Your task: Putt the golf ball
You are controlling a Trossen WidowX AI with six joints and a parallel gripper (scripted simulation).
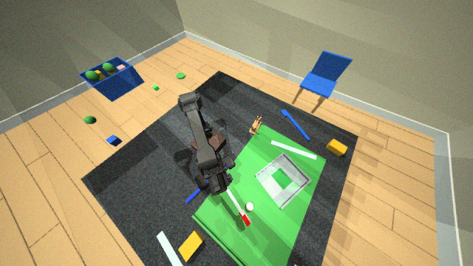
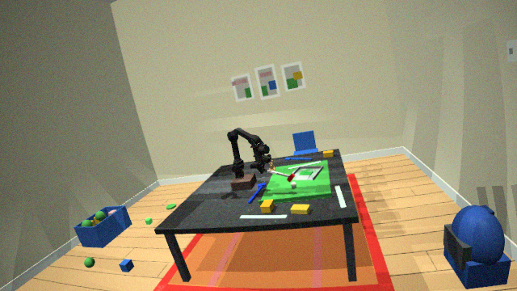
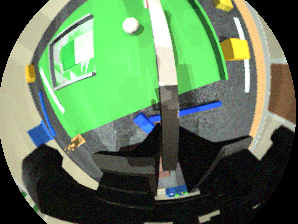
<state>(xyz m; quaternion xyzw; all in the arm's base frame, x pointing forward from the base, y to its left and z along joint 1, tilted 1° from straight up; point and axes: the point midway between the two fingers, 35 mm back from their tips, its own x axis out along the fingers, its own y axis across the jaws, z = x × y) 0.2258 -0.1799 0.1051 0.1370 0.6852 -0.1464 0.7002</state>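
My gripper tip is 6 cm past the blue putter, 5 cm to the left of it and 12 cm above it. Round my gripper tip: white golf ball 21 cm ahead, 4 cm to the right, 11 cm below; green mat 25 cm ahead, 11 cm to the left, 14 cm below; red putter 11 cm ahead, 4 cm to the right.
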